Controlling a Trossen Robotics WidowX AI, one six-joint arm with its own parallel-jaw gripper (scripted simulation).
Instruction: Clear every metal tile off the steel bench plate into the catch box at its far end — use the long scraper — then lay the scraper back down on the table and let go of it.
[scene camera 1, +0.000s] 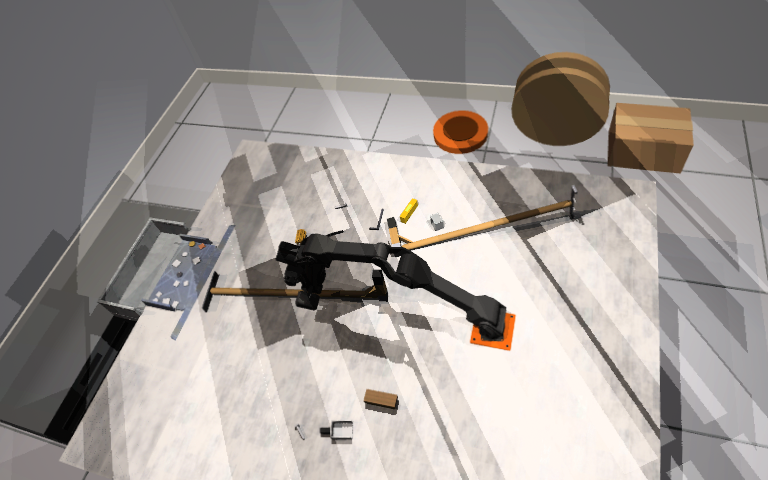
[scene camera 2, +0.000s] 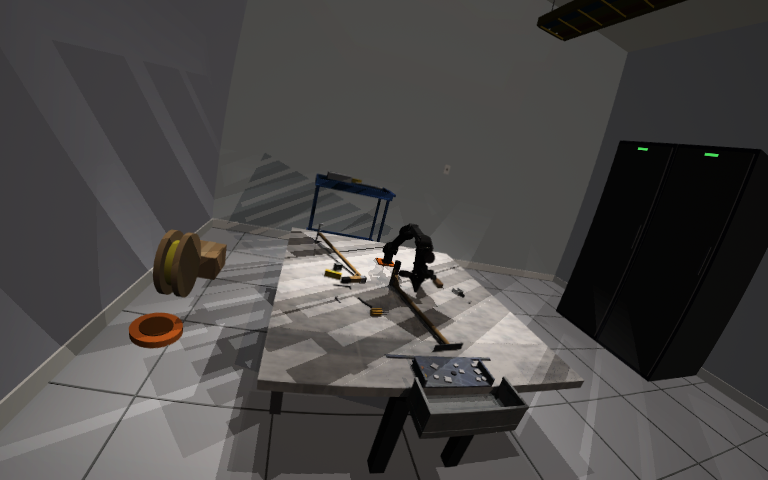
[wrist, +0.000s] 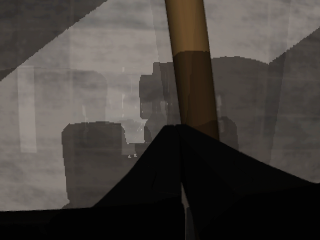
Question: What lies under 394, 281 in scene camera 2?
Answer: A long scraper.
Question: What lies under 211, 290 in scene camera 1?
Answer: A long scraper.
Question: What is my gripper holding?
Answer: Nothing.
